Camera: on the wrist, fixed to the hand. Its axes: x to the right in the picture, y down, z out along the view.
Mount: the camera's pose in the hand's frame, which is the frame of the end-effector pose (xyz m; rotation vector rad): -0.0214 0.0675 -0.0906 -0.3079 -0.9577 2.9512
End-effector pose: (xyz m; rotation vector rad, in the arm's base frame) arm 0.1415 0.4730 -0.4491 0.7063 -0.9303 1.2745
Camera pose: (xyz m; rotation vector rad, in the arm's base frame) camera 0.0910 0.5530 -0.5144 0.6342 1.2742 -1.1163
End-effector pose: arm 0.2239 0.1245 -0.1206 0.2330 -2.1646 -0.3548
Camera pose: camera 0.3078 0.1792 -0.0642 2.6803 0.6549 -0.9058
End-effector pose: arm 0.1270 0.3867 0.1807 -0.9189 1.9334 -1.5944
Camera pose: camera 0.0627 0.4694 0.1332 1.0131 0.6824 0.8502
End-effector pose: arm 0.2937 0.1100 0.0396 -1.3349 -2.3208 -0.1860
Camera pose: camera 0.3887 0.0982 0.1033 2.3154 -1.0551 -0.7652
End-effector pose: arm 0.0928 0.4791 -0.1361 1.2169 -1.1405 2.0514
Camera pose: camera 0.0108 0.5203 -0.2053 0.3952 1.2409 -0.1370
